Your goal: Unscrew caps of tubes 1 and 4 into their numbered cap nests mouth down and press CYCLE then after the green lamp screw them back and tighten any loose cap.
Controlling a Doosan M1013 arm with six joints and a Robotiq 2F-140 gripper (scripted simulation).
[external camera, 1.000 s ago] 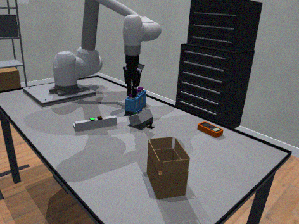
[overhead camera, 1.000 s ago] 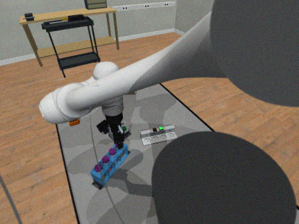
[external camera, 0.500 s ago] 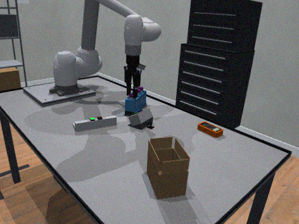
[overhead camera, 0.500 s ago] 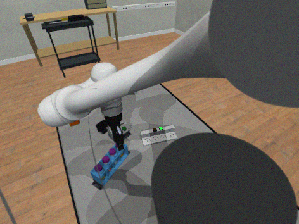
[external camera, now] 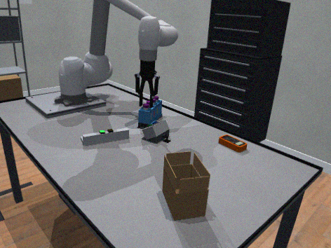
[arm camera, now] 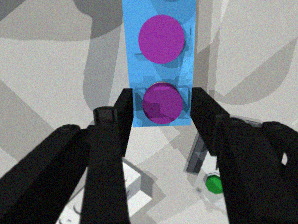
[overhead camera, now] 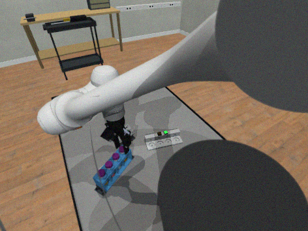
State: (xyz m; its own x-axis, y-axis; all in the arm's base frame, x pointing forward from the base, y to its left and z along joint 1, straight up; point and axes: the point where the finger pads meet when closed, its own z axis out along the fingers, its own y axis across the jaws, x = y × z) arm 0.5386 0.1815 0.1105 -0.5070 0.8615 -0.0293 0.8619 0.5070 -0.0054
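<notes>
My hand is 130 mm to the right of the purple cap, 80 mm past it and 30 mm above it. The rest, counted from my hand: grey key housing 150 mm ahead, 90 mm below, 60 mm to the right; green ready key 140 mm ahead, 80 mm to the right, 70 mm below; blue cycle key 120 mm ahead, 70 mm below, 40 mm to the right.
</notes>
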